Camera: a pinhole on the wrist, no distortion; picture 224 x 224 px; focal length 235.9 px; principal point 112.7 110.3 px. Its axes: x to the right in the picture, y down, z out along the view. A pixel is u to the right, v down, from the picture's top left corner.
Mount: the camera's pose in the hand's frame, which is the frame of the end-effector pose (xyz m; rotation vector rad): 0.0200 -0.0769 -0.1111 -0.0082 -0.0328 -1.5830
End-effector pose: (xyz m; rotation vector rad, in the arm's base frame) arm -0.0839 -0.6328 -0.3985 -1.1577 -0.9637 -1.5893
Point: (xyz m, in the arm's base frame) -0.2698 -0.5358 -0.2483
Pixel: outside the picture
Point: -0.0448 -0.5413 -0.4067
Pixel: 19 52
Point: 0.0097 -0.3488 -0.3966
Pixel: 68 58
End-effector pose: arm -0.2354 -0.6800 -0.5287 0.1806 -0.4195 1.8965
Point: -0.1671 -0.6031 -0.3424
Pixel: 163 194
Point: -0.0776 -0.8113 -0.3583
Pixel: 169 9
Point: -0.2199 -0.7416 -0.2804
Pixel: 98 114
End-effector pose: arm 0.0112 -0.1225 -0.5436 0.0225 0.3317 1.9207
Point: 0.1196 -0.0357 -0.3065
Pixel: 115 105
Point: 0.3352 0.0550 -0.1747
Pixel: 199 103
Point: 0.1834 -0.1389 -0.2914
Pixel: 129 31
